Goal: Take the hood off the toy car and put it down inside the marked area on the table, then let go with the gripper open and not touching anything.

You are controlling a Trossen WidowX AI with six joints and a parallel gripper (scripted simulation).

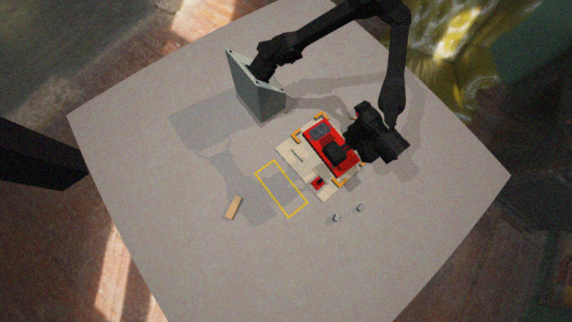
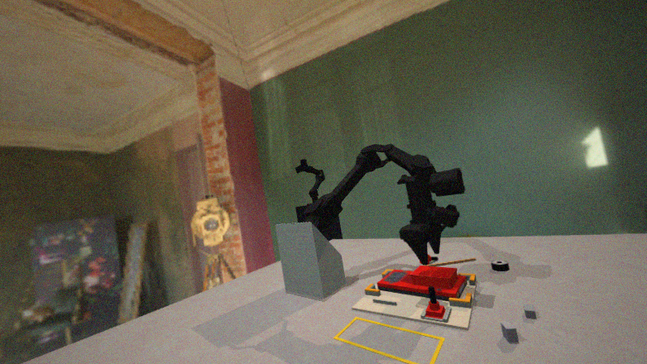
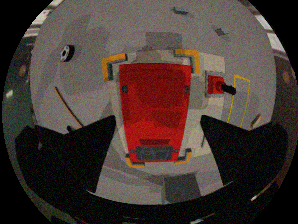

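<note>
Now: gripper tip 40 mm above the red hood. The rest, counted from my gripper tip: beige base plate (30 mm behind, 20 mm to the right, 70 mm below); black wheel (120 mm ahead, 190 mm to the left, 70 mm below); thin wooden stick (20 mm behind, 200 mm to the left, 80 mm below).
</note>
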